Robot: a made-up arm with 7 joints. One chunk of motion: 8 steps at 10 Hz.
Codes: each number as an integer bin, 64 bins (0 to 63) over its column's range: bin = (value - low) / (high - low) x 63, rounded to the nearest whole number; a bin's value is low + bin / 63 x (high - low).
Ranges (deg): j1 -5..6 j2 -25..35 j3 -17..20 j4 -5..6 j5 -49..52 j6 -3..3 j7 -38..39
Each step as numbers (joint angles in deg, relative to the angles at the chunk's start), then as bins.
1 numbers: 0.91 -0.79 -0.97 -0.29 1.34 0.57 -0.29
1 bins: 34 25 27 27 31 37 31
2 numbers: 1.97 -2.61 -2.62 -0.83 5.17 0.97 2.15
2 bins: 40 24 24 24 34 42 33
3 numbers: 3.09 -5.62 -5.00 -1.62 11.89 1.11 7.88
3 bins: 46 20 20 19 38 43 38
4 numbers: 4.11 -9.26 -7.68 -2.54 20.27 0.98 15.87
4 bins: 52 17 16 14 43 42 44
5 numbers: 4.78 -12.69 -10.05 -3.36 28.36 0.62 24.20
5 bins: 56 13 12 9 48 38 51
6 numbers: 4.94 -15.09 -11.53 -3.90 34.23 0.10 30.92
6 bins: 57 10 9 6 52 33 56
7 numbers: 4.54 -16.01 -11.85 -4.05 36.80 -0.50 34.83
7 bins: 55 9 9 5 54 26 60
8 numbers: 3.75 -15.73 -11.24 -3.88 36.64 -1.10 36.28
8 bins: 50 10 10 6 53 20 61
